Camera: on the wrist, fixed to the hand. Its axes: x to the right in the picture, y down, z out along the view.
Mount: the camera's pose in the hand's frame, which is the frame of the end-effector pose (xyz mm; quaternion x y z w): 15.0 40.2 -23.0 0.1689 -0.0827 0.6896 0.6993
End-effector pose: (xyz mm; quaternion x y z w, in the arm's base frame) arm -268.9 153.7 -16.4 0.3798 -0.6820 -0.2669 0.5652
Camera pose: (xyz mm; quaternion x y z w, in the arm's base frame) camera -256.3 165.8 29.0 -0.1313 -0.8307 0.2869 0.4588
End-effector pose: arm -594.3 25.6 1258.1 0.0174 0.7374 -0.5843 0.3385
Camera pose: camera -599.9 52.9 1218.2 0.5295 0.3770 -0.3012 0.6977
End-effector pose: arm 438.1 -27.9 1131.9 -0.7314 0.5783 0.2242 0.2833
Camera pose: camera 402.4 -61.0 1132.8 -0.0463 0.9233 0.3150 0.2149
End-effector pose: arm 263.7 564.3 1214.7 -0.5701 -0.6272 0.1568 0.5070
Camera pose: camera 307.3 580.7 1200.5 -0.7326 -0.0609 0.6124 0.2908
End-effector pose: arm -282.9 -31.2 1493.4 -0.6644 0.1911 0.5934 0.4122
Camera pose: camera -294.9 -69.1 1465.3 -0.2141 0.6580 0.7219 0.0071
